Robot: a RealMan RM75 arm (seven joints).
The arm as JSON. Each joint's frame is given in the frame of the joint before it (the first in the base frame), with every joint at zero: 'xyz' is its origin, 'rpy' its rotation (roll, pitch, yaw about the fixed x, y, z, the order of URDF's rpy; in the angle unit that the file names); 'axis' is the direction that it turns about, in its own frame. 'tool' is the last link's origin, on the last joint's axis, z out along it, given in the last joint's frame.
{
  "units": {
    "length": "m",
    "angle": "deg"
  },
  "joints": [
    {
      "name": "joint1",
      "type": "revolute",
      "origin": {
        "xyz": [
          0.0,
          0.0,
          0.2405
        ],
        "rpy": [
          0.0,
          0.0,
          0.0
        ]
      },
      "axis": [
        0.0,
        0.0,
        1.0
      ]
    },
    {
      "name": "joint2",
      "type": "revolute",
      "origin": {
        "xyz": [
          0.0,
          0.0,
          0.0
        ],
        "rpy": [
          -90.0,
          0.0,
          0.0
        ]
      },
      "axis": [
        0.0,
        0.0,
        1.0
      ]
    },
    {
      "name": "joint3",
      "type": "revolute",
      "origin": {
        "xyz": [
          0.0,
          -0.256,
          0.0
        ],
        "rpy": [
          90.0,
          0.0,
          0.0
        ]
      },
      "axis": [
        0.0,
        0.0,
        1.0
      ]
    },
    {
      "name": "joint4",
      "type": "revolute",
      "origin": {
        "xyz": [
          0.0,
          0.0,
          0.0
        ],
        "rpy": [
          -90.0,
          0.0,
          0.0
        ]
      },
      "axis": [
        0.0,
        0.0,
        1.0
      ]
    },
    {
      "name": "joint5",
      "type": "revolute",
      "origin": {
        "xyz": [
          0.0,
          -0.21,
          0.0
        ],
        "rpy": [
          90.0,
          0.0,
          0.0
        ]
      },
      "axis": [
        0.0,
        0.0,
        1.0
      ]
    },
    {
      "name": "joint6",
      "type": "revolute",
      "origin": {
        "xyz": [
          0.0,
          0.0,
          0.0
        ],
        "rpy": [
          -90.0,
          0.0,
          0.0
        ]
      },
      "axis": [
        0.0,
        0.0,
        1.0
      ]
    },
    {
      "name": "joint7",
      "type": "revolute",
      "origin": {
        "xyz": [
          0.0,
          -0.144,
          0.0
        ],
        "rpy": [
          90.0,
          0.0,
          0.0
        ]
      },
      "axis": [
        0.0,
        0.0,
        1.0
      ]
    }
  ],
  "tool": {
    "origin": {
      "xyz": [
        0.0,
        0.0,
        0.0
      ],
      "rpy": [
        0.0,
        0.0,
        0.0
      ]
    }
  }
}
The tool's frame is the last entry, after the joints.
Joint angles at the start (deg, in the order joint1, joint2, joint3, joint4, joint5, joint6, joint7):
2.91 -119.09 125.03 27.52 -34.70 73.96 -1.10
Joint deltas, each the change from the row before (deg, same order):
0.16 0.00 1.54 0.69 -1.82 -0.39 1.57
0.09 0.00 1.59 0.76 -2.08 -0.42 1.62
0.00 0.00 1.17 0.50 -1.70 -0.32 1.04
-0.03 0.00 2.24 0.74 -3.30 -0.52 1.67
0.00 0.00 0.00 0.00 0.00 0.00 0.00
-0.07 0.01 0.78 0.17 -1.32 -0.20 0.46
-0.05 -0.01 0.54 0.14 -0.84 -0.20 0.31
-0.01 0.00 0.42 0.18 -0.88 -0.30 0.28
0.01 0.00 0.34 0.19 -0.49 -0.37 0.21
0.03 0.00 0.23 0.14 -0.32 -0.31 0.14
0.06 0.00 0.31 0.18 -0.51 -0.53 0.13
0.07 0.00 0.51 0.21 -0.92 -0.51 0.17
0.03 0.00 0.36 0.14 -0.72 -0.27 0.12
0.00 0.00 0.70 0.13 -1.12 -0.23 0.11
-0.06 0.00 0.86 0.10 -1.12 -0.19 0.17
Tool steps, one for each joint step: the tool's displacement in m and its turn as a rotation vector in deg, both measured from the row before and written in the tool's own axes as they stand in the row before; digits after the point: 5 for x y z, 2 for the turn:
-0.00084 0.00281 -0.00051 0.28 -0.36 0.50
-0.00070 0.00282 -0.00007 0.41 -0.35 0.41
-0.00064 0.00174 0.00009 0.41 -0.32 0.12
-0.00176 0.00281 -0.00049 0.83 -0.75 0.00
0.00000 0.00000 0.00000 0.00 0.00 0.00
-0.00086 0.00043 -0.00011 0.41 -0.35 -0.11
-0.00070 0.00069 -0.00003 0.20 -0.28 -0.10
-0.00083 0.00011 -0.00004 0.36 -0.36 -0.15
-0.00087 0.00074 -0.00005 0.07 -0.38 -0.10
-0.00076 0.00053 -0.00016 0.05 -0.33 -0.07
-0.00140 0.00049 -0.00036 0.14 -0.58 -0.18
-0.00162 0.00034 -0.00063 0.33 -0.65 -0.31
-0.00093 0.00008 -0.00036 0.29 -0.38 -0.24
-0.00128 0.00045 -0.00069 0.32 -0.47 -0.39
-0.00133 0.00109 -0.00064 0.13 -0.46 -0.31

